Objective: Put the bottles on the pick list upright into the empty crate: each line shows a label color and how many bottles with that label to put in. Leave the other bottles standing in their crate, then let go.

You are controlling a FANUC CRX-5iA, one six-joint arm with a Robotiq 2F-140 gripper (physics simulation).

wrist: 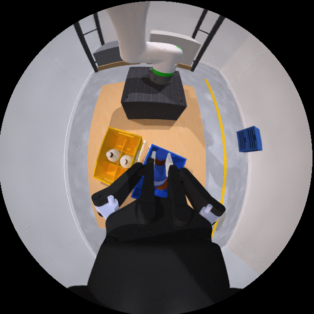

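Observation:
My gripper (160, 157) is shut on a blue bottle (160, 173) with a reddish-brown band near its top, above the blue crate (176, 156). A pale band and another reddish-brown patch show lower between the fingers; which belong to the held bottle I cannot tell. The fingers hide much of the blue crate's inside. The yellow crate (103, 179), on the left, has dividers and holds two white-topped bottles, one (112, 155) left of the other (126, 161), both standing. Their label colors do not show. The pick list's text cannot be read in this view.
Both crates stand on the wooden table (192, 130), with a thin white strip (142, 149) between them. A black block (154, 110) under the robot arm (127, 32) stands behind them. A blue box (249, 139) is off to the right, beyond a yellow floor line (223, 145).

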